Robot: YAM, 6 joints.
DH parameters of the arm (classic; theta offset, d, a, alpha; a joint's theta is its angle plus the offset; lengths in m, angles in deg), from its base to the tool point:
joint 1: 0 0.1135 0.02 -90
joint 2: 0 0 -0.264 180
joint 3: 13.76 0 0.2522 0
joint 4: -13.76 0 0.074 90
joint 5: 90 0 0 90
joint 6: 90 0.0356 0 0
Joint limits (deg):
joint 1: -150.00..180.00
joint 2: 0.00..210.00
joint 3: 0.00..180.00
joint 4: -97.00..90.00
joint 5: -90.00..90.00
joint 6: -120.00..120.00
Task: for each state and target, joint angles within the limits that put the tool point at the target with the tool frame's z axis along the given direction. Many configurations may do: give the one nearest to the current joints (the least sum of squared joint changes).
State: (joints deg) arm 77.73 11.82 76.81 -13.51 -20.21 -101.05
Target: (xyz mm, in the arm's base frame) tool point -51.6 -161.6 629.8 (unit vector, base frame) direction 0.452 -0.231 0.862
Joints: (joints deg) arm 66.19 37.48 108.19 21.21 30.44 -101.05
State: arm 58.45 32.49 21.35 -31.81 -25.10 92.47
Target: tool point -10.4 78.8 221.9 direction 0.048 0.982 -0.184
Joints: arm 105.44 0.12 17.05 -28.07 17.91 92.47
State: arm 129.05 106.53 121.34 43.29 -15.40 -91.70
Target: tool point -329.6 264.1 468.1 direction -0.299 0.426 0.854
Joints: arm 142.03 111.21 100.67 70.30 8.73 -91.70
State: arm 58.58 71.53 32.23 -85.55 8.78 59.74
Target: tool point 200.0 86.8 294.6 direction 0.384 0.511 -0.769
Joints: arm 20.21 64.40 57.71 -48.39 -20.30 59.74
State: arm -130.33 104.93 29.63 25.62 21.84 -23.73
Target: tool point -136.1 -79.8 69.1 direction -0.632 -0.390 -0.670
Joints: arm -149.88 80.35 0.11 38.17 -1.15 -23.73
